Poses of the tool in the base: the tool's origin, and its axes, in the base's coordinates. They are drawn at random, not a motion.
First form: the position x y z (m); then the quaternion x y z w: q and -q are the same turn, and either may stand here.
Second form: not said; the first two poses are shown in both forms.
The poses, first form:
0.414, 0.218, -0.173, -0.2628, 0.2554, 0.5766, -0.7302
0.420, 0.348, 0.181, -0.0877, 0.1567, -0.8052, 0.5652
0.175, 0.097, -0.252, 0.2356, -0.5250, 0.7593, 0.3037
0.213, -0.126, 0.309, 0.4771, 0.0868, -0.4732, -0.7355
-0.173, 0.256, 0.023, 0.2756, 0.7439, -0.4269, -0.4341
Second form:
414, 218, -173, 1.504, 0.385, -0.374, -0.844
420, 348, 181, 1.940, -0.106, 0.190, -0.976
175, 97, -252, 2.524, 0.247, -0.551, 0.797
213, -126, 309, 1.489, -0.704, -0.128, 0.698
-173, 256, 23, 2.244, -0.306, -0.826, 0.474

